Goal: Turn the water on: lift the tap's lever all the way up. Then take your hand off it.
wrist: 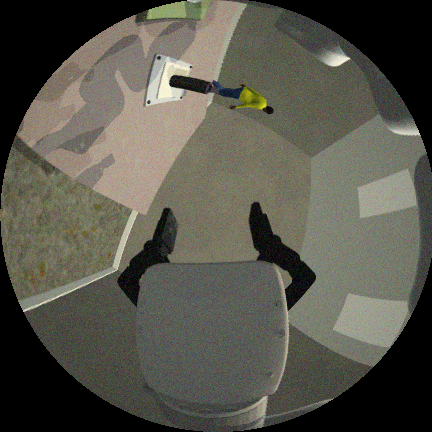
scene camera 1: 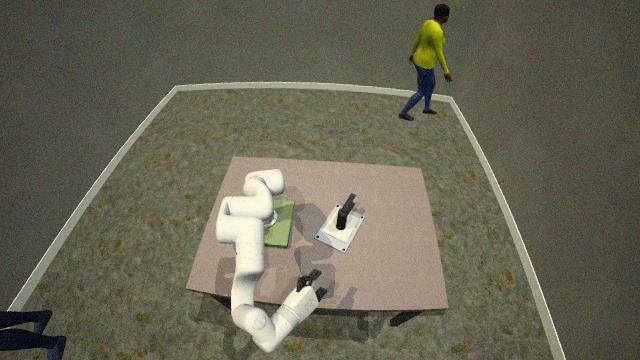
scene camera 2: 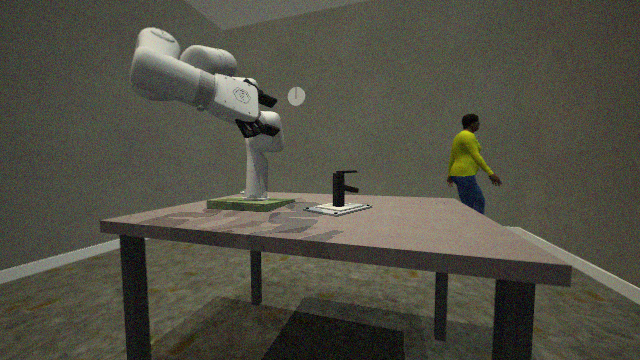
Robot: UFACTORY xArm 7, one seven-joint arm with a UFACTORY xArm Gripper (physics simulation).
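Frame: origin at the arm's base, x down, y back, z left, level; centimetres.
Where they show: gripper, fingertip midpoint: [wrist: 211, 213] [scene camera 1: 321, 280] [scene camera 2: 275, 117]; arm's base, origin of the base link: [scene camera 2: 256, 199].
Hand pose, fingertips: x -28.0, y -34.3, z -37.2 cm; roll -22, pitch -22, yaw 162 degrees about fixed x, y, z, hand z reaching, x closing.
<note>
Each offset is from my fingertips to the top centre of the thing. "spot": to the spot under its first point. Level surfaces: height alone.
The black tap @(spot: dx +20.2, dy -4.6, dz +36.8 cm) [scene camera 1: 341, 221] [scene camera 2: 338, 191] [wrist: 190, 84] stands upright on a white base plate @(dx +29.1, dy -4.7, dz +39.3 cm) [scene camera 1: 321, 238] [scene camera 2: 320, 210] [wrist: 153, 85]. Its flat lever @(dx +14.7, dy -6.7, dz +44.6 cm) [scene camera 2: 348, 171] lies about level across the top of the body, above the short spout @(dx +20.4, dy -7.2, dz +45.8 cm) [scene camera 2: 352, 189]. In the wrist view, lever and spout cannot be told apart from the body. My gripper [scene camera 1: 322, 282] [scene camera 2: 277, 117] [wrist: 211, 213] is open, its two black fingers wide apart with nothing between them. It is high above the table's near edge in scene camera 1, well apart from the tap.
The pinkish table @(dx +30.3 cm) [scene camera 1: 395, 270] [scene camera 2: 425, 240] [wrist: 150, 160] carries the arm's green base board [scene camera 1: 283, 227] [scene camera 2: 240, 204] [wrist: 175, 11], beside the tap's plate. A person in yellow [scene camera 1: 427, 47] [scene camera 2: 465, 160] [wrist: 251, 98] is on the floor beyond the table. Another person's legs [scene camera 1: 30, 337] show at the lower left.
</note>
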